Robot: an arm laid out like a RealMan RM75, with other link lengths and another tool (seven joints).
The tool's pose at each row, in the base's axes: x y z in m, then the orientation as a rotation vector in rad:
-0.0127, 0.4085, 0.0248, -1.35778, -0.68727, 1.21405
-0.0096, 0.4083, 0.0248, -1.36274, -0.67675, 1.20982
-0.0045, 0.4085, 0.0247, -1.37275, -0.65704, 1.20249
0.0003, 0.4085, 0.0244, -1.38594, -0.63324, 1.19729
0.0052, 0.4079, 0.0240, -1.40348, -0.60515, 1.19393
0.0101, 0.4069, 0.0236, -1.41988, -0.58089, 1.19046
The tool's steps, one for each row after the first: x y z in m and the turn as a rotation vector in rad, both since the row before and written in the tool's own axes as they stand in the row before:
0.0007, -0.0007, -0.0029, 0.00223, 0.00980, 0.00343
0.0018, -0.0012, -0.0046, 0.00358, 0.01821, 0.00726
0.0016, -0.0009, -0.0044, 0.00342, 0.02008, 0.01189
0.0012, -0.0008, -0.0047, 0.00237, 0.02254, 0.01699
0.0010, -0.0007, -0.0049, 0.00093, 0.02012, 0.01499

